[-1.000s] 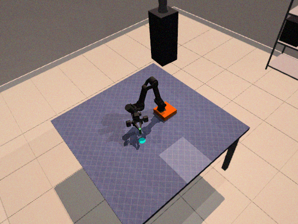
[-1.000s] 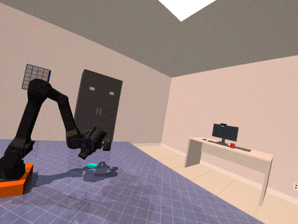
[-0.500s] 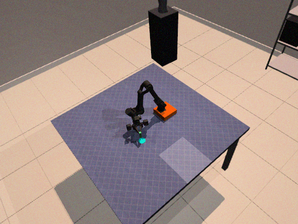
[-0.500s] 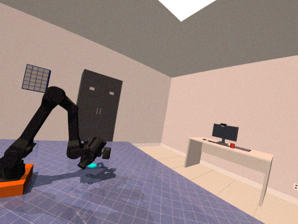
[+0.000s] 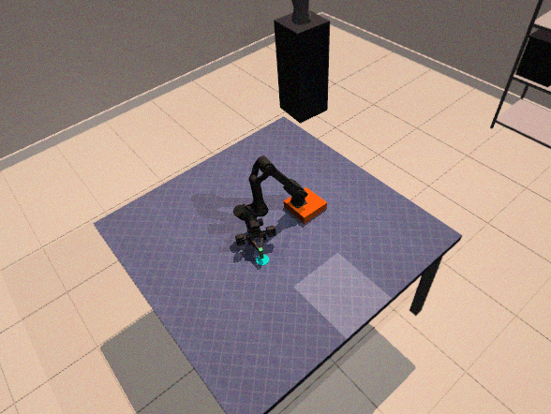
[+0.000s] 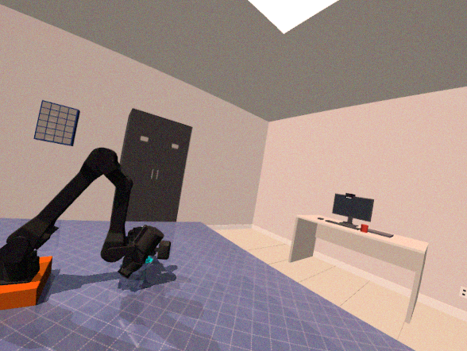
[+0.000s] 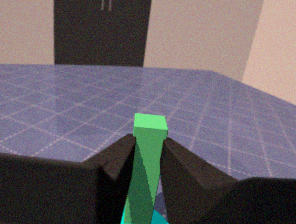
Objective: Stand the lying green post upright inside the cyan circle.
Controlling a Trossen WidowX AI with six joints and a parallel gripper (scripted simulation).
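Right now the cyan circle is 8 cm below my gripper tip. Round my gripper tip: green post 2 cm below.
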